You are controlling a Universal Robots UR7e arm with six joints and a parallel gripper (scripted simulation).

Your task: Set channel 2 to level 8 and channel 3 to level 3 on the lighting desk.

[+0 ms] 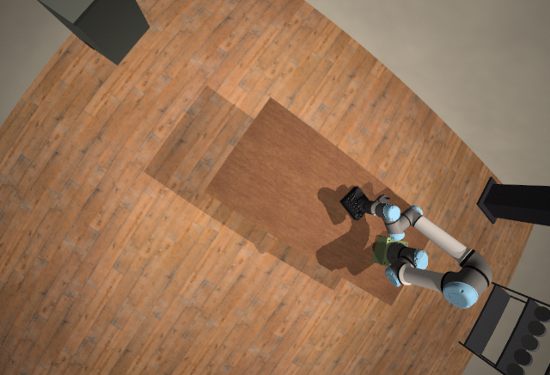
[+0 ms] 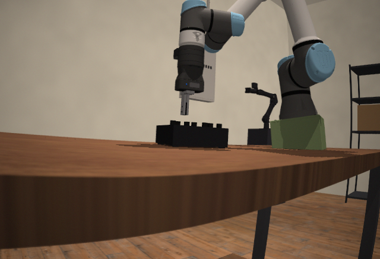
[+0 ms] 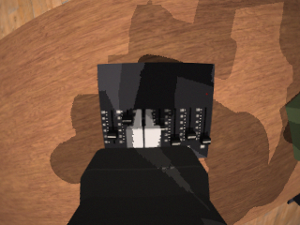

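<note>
My gripper is now 5 cm short of the fader cap, 2 cm to the right of it and 4 cm above it.
</note>
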